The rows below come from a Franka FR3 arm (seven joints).
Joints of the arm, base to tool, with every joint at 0 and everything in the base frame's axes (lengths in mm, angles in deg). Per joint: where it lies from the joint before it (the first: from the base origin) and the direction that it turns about. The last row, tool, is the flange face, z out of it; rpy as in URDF.
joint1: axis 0 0 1 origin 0 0 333
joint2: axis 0 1 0 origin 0 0 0
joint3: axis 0 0 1 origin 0 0 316
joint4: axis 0 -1 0 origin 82.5 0 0
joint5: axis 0 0 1 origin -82.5 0 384
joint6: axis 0 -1 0 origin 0 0 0
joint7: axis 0 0 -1 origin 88 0 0
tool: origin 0 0 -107 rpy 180 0 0
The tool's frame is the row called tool.
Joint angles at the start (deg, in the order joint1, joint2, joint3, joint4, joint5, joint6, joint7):
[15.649 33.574 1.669 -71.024 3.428 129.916 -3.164]
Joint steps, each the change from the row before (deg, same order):
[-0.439 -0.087 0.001 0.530 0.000 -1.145 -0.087]
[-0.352 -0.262 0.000 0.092 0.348 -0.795 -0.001]
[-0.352 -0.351 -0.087 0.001 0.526 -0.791 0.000]
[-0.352 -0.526 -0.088 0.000 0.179 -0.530 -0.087]
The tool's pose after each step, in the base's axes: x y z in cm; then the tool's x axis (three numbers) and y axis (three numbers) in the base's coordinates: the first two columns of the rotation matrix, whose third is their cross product. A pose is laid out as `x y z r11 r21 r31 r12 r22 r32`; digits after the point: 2 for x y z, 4 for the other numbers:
72.89 21.67 47.83 0.8655 0.2711 0.4213 0.3207 -0.9459 -0.0503
72.88 21.21 48.09 0.8710 0.2639 0.4143 0.3140 -0.9477 -0.0565
72.85 20.68 48.38 0.8772 0.2542 0.4074 0.3055 -0.9500 -0.0649
72.80 20.12 48.96 0.8788 0.2484 0.4075 0.2998 -0.9517 -0.0665

